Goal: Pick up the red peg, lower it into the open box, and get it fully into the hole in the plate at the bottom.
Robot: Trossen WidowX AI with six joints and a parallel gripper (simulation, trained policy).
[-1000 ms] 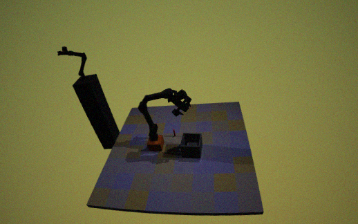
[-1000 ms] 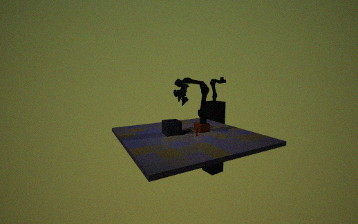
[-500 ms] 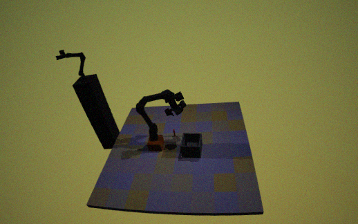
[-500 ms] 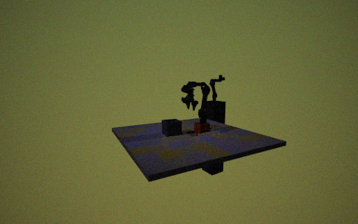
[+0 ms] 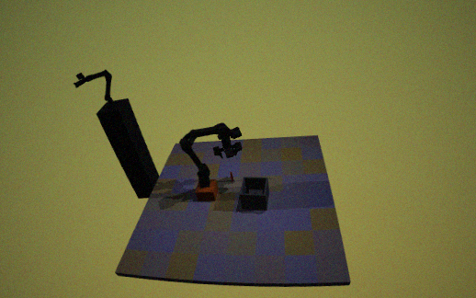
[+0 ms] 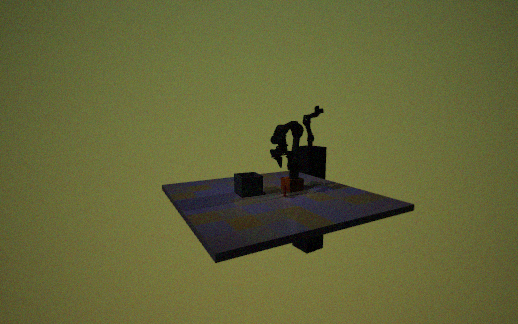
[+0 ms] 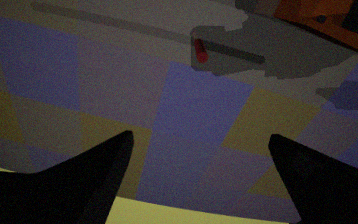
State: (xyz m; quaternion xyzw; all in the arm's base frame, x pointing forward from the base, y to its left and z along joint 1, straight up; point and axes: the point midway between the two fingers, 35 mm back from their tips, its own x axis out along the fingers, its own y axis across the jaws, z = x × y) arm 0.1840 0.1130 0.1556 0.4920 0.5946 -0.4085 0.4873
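Right now the red peg is 170 mm below my gripper tip, 10 mm to the right of it and 10 mm behind it.
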